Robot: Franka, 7 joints.
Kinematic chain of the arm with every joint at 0, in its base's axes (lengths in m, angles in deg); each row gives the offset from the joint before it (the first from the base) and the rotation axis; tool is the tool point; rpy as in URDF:
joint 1: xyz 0 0 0.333 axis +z
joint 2: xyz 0 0 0 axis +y
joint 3: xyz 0 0 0.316 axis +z
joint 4: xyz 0.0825 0 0 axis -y
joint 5: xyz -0.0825 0 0.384 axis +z
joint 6: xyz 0 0 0 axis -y
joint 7: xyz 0.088 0 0 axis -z
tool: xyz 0 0 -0.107 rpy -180 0 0
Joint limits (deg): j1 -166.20..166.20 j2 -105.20..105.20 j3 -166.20..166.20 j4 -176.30..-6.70 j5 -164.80..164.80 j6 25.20..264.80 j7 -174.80..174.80
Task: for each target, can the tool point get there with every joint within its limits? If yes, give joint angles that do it. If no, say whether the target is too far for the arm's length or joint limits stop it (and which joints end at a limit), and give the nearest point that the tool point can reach.
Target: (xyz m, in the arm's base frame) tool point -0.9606 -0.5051 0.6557
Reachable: no: too far | nearest point -0.7278 -0.3827 0.5775 | short by 0.274 m
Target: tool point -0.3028 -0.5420 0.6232
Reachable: yes | joints -103.61 88.44 -124.02 -46.71 96.35 244.47 -92.34
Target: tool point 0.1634 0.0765 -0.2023
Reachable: yes | joints 25.99 80.47 -4.14 -125.99 -71.39 157.13 69.55
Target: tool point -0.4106 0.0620 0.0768
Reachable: yes | joints 138.38 42.95 20.21 -147.38 -30.30 207.08 -60.43
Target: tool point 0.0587 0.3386 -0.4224
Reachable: no: joint limits stop it (at a limit: joint 2) | nearest point 0.0576 0.3321 -0.3580 | short by 0.065 m
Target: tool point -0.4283 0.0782 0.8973
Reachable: yes | joints -88.98 -39.51 -58.59 -95.46 -11.75 217.24 49.24
